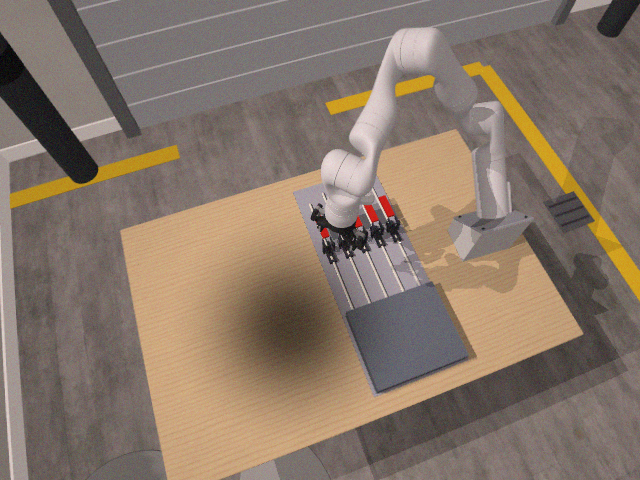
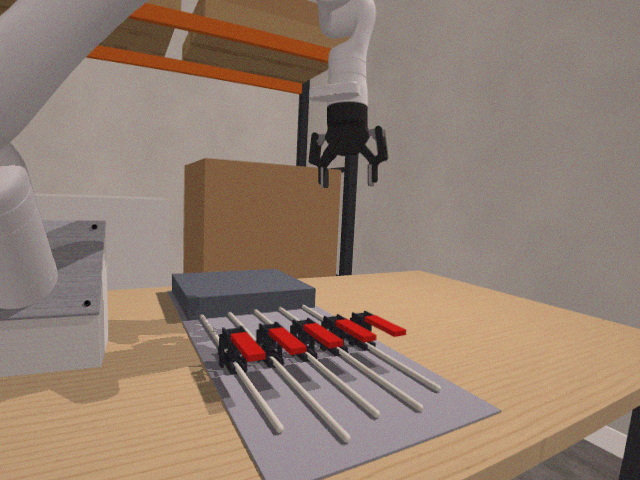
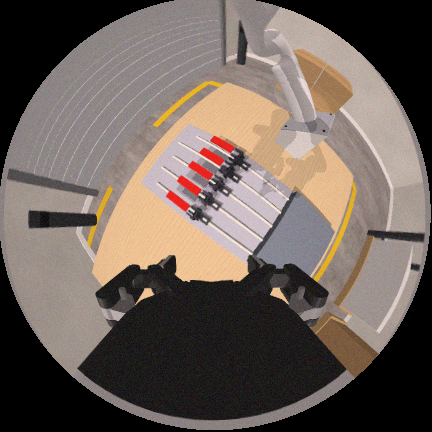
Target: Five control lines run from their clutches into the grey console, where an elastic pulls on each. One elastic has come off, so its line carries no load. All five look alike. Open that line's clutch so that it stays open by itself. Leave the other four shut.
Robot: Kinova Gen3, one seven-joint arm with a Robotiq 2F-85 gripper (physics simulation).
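Places are measured from the arm's base along level axes (x down, y left, z ahead), in centimetres.
Pixels of known places: gripper, between the fingertips: (image 1: 336, 238) (image 2: 347, 187) (image 3: 211, 263); arm's base, origin of its link: (image 1: 492, 213) (image 2: 19, 279) (image 3: 304, 116).
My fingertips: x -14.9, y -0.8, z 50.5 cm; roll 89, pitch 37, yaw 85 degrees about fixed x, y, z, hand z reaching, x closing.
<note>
Ahead of a thing's pixels: the offset from my fingertips to its top centre. Level surfaces: height alone.
Five black clutches with red levers sit in a row on pale control lines. The lever nearest the robot base (image 1: 386, 207) (image 2: 248, 346) (image 3: 222, 144) and the lever farthest from it @[dx +21.1, dy -13.1, dz -1.3 cm] (image 2: 385, 324) (image 3: 178, 201) are the row's ends. All five levers lie down along their lines, pointing away from the grey console @[dx +22.3, dy +24.3, dz -12.8 cm] (image 1: 408, 338) (image 2: 242, 284) (image 3: 300, 230). The lines run into the console; their free ends stick out by differing lengths. The elastics are hidden, so which is off cannot be told. My gripper (image 2: 347, 180) (image 3: 211, 263) is open and empty, high above the table, pointing down, touching no clutch.
The clutches stand on a thin grey-violet mat @[dx +26.7 cm] (image 1: 305, 198) (image 2: 413, 439) on the wooden table @[dx +26.9 cm] (image 1: 206, 258). The robot base (image 1: 480, 237) (image 2: 72, 335) stands beside the mat. A cardboard box (image 2: 268, 222) and an orange-beamed shelf rack (image 2: 232, 32) stand beyond the table.
</note>
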